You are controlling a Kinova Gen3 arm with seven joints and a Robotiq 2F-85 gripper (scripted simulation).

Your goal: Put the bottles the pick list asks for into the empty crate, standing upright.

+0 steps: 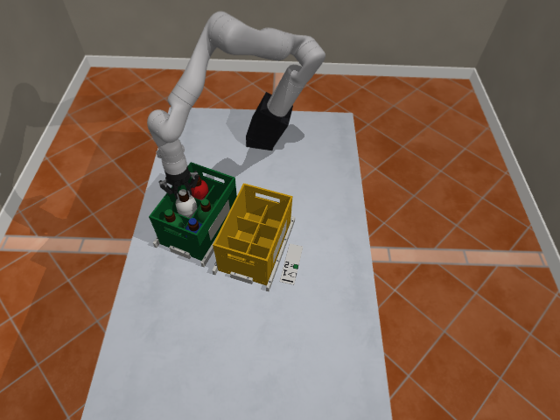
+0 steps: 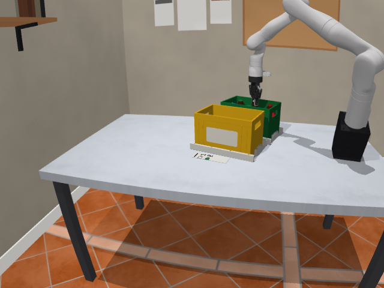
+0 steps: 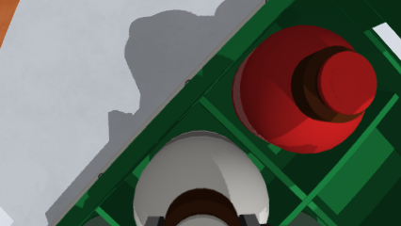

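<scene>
Right now the white-label bottle is 70 mm below my hand. Also, from my hand: green crate (80 mm below, 40 mm to the left, 10 mm ahead); then blue-label bottle (110 mm ahead, 80 mm below, 60 mm to the left); then red-label bottle (90 mm behind, 80 mm below, 20 mm to the left).
</scene>
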